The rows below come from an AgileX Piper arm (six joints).
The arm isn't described. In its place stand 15 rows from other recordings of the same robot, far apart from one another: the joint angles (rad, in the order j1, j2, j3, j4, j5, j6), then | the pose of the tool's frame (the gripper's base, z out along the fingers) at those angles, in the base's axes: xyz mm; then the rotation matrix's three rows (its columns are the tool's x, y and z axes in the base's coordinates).
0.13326, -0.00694, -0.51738, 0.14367, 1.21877, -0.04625 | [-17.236 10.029 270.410], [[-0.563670 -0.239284 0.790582], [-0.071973 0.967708 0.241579], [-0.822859 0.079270 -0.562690]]
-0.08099, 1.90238, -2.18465, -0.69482, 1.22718, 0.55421 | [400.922 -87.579 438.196], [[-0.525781 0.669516 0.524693], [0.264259 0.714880 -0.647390], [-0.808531 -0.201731 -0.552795]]
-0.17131, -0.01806, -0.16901, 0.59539, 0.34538, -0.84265 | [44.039 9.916 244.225], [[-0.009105 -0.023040 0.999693], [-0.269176 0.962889 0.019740], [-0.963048 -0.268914 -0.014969]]
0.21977, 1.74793, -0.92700, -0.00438, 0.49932, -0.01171 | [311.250 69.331 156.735], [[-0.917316 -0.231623 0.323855], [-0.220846 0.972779 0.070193], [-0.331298 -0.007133 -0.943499]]
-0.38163, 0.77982, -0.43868, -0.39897, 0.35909, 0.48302 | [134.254 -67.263 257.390], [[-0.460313 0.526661 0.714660], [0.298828 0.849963 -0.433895], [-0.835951 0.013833 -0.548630]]
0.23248, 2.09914, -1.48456, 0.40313, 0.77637, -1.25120 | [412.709 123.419 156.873], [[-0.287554 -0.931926 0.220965], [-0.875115 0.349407 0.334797], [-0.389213 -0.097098 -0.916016]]
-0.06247, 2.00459, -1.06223, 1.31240, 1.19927, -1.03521 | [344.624 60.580 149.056], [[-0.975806 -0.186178 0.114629], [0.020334 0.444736 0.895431], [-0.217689 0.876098 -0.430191]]
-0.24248, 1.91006, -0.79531, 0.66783, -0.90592, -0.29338 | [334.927 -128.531 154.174], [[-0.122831 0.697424 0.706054], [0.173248 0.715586 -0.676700], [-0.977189 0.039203 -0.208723]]
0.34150, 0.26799, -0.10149, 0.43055, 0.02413, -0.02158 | [75.202 27.701 227.873], [[-0.224259 -0.278088 0.934010], [0.342199 0.874920 0.342658], [-0.912473 0.396462 -0.101047]]
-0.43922, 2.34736, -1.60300, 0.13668, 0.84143, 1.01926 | [406.124 -180.594 71.349], [[-0.028026 0.993274 0.112344], [0.998000 0.021434 0.059463], [0.056655 0.113786 -0.991889]]
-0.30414, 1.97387, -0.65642, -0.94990, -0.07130, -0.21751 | [273.154 -80.211 54.320], [[-0.604378 -0.704257 0.372491], [-0.772163 0.632936 -0.056186], [-0.196193 -0.321581 -0.926334]]
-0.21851, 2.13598, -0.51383, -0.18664, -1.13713, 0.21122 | [293.528 -49.484 55.698], [[-0.372650 0.112611 0.921114], [0.215683 0.975937 -0.032056], [-0.902559 0.186723 -0.387971]]
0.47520, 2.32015, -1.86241, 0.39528, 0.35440, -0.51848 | [466.893 253.904 175.071], [[-0.487612 -0.621581 0.613083], [-0.412465 0.782925 0.465726], [-0.769485 -0.025781 -0.638144]]
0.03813, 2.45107, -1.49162, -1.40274, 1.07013, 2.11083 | [440.946 -61.942 53.186], [[-0.340362 0.911943 0.229159], [0.374087 0.354920 -0.856791], [-0.862677 -0.205894 -0.461948]]
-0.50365, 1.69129, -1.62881, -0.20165, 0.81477, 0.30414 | [332.042 -198.113 363.585], [[-0.514275 0.661556 0.545770], [0.468711 0.749734 -0.467129], [-0.718214 0.015575 -0.695648]]
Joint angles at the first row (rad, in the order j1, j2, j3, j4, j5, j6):
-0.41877 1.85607 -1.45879 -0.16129 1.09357 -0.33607
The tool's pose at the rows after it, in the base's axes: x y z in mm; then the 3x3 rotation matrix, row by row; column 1 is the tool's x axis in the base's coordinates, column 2 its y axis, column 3 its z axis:
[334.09 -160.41 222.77], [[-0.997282 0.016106 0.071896], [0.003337 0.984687 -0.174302], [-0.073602 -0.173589 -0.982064]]
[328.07 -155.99 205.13], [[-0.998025 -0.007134 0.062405], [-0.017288 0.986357 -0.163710], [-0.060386 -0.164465 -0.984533]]
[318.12 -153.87 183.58], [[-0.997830 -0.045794 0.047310], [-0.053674 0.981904 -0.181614], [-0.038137 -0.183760 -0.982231]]
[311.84 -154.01 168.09], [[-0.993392 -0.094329 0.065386], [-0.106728 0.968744 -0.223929], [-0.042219 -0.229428 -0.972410]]
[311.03 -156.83 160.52], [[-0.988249 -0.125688 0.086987], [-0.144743 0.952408 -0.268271], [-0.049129 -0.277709 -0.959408]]
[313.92 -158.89 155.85], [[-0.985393 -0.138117 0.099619], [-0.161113 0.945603 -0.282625], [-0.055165 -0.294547 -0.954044]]
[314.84 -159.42 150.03], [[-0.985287 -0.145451 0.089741], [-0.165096 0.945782 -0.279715], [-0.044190 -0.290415 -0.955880]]
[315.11 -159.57 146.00], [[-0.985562 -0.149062 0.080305], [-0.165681 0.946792 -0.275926], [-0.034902 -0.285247 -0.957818]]
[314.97 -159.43 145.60], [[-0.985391 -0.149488 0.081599], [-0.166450 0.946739 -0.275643], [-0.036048 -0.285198 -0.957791]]
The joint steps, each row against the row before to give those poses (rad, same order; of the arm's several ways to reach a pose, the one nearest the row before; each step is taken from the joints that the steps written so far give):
0.00317 0.00000 0.06326 0.01158 -0.02908 -0.00574
0.00307 -0.00097 0.07440 0.00114 -0.05953 -0.01075
-0.00001 0.00001 0.09413 -0.03770 -0.08436 -0.00533
0.00066 0.00000 0.07381 -0.06135 -0.10166 0.00109
0.00001 0.00690 0.03002 -0.06658 -0.06740 0.01897
0.00002 0.01554 0.00002 -0.02401 -0.03022 0.00697
0.00000 0.01696 -0.00003 -0.00434 -0.00560 0.00000
-0.00001 0.01133 0.00027 -0.00085 -0.00084 0.00000
0.00001 0.00000 0.00195 0.00000 -0.00307 0.00001

